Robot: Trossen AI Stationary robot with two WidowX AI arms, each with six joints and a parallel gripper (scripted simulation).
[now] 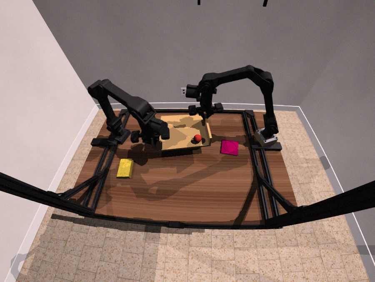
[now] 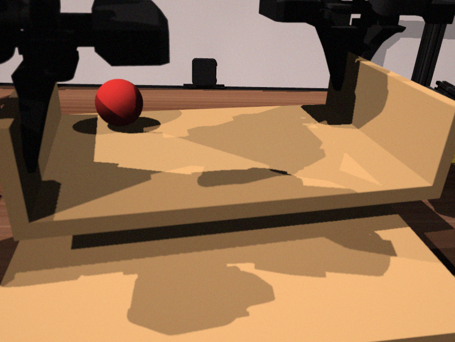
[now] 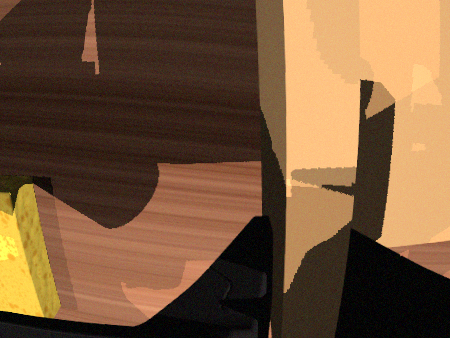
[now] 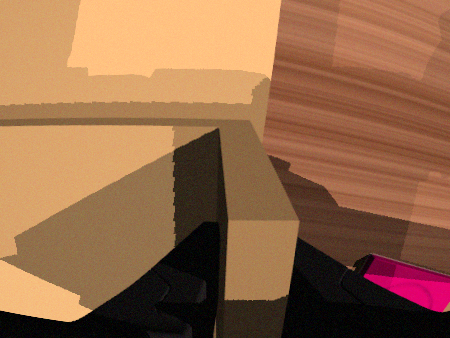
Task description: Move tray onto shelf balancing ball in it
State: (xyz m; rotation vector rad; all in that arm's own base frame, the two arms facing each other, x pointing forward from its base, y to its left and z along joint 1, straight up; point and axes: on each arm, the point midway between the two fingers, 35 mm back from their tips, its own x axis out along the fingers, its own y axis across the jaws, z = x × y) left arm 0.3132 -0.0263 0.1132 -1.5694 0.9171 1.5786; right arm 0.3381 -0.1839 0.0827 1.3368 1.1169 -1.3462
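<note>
Now: the red ball 14 cm behind my right hand, 4 cm to the left of it and 4 cm below it. Round my right hand: tan tray 9 cm behind, 13 cm to the left, 5 cm below; yellow sponge 29 cm behind, 44 cm to the left, 14 cm below; magenta square object 12 cm behind, 16 cm to the right, 15 cm below.
</note>
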